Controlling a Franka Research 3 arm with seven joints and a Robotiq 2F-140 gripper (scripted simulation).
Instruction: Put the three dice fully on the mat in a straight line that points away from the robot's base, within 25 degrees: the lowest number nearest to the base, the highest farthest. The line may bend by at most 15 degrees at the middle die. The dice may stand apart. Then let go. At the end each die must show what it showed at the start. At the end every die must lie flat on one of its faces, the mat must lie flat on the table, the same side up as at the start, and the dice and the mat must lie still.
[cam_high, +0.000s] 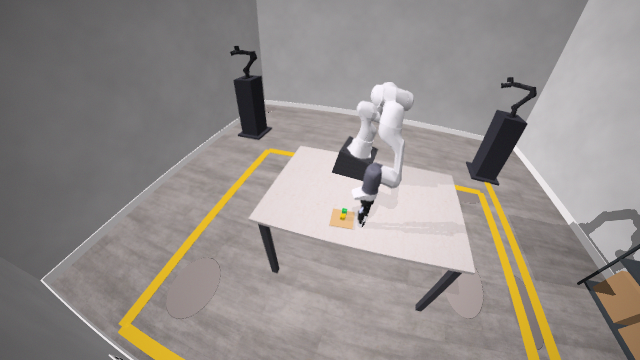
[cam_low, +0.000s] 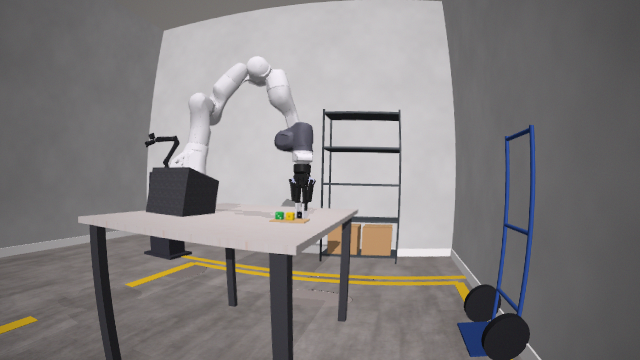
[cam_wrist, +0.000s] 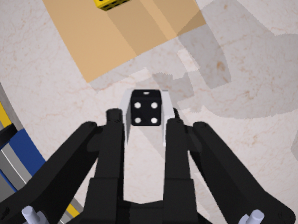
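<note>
Now: the black die 2 cm below my hand. From my hand the other things lie so: yellow die (12 cm to the right, 2 cm below, 1 cm behind); green die (12 cm to the right, 5 cm behind, 2 cm below); tan mat (12 cm to the right, 3 cm below, 1 cm behind).
</note>
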